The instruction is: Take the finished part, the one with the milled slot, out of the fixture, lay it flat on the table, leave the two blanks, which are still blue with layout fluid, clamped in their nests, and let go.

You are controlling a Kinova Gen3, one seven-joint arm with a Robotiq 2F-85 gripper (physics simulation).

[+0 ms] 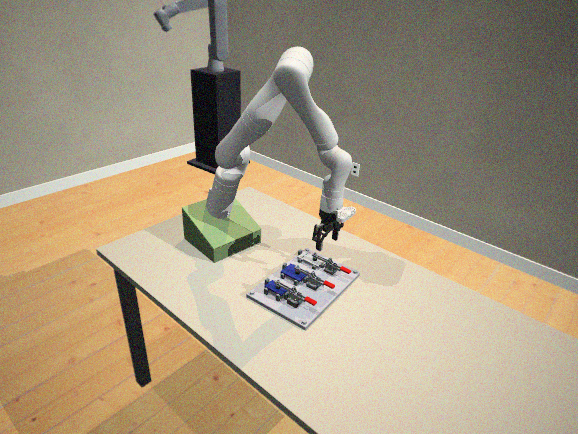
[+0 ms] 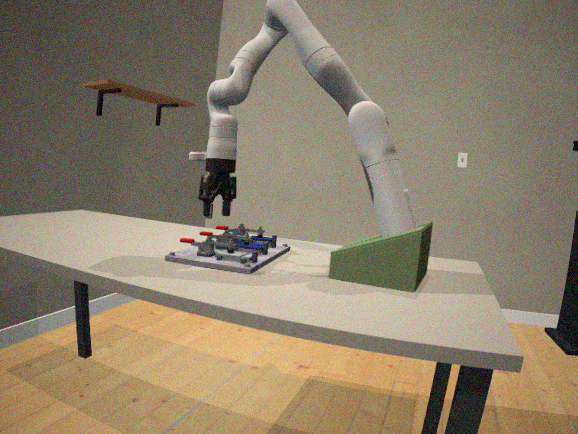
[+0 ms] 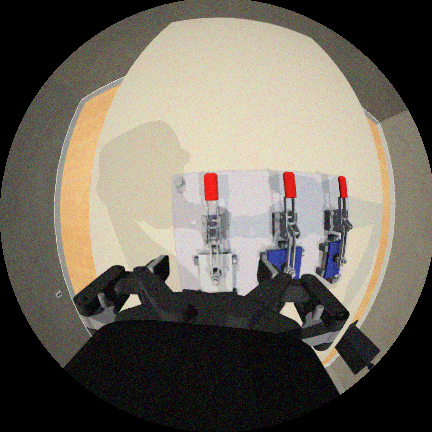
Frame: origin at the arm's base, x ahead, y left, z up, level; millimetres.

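Seen in the pictures: gripper, between the fingertips: [image 1: 326,244] [image 2: 217,217] [image 3: 212,267]; arm's base, origin of its link: [image 1: 219,209] [image 2: 400,232].
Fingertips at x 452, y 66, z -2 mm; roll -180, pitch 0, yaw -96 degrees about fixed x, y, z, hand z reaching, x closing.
Offsets run from my fingertips to a thing's top centre. "pt": to the spot under its first point.
The finished part @[dx -58, dy +2, dz -86 mm] [image 1: 308,259] [image 2: 231,257] [image 3: 226,272], pale bare metal, lies in an end nest of the grey fixture plate @[dx -7, dy -108, dz -102 mm] [image 1: 280,308] [image 3: 250,200]. Its toggle clamp's arm reaches over it, and the clamp's red handle @[dx +58, dy +1, dz -50 mm] [image 1: 345,270] [image 2: 187,240] [image 3: 211,186] lies low, pointing away. The slot cannot be made out. The middle blue blank @[dx -54, dy -108, dz -81 mm] [image 1: 295,272] [image 2: 251,246] [image 3: 276,256] and the far blue blank @[dx -51, dy -218, dz -76 mm] [image 1: 275,288] [image 2: 261,238] [image 3: 331,259] sit in their nests under clamp arms. My gripper [image 1: 327,243] [image 2: 217,215] [image 3: 212,267] is open and empty, above the fixture near the finished part's end.
Two more red handles @[dx +80, dy -109, dz -60 mm] [image 3: 289,185] @[pt dx +79, dy -214, dz -55 mm] [image 3: 342,187] belong to the blanks' clamps. The fixture lies on the table [image 1: 425,350] [image 2: 150,290] [image 3: 240,100]. The green wedge base [image 1: 200,240] [image 2: 380,262] carries the arm. A wall shelf [image 2: 135,93] is behind the table.
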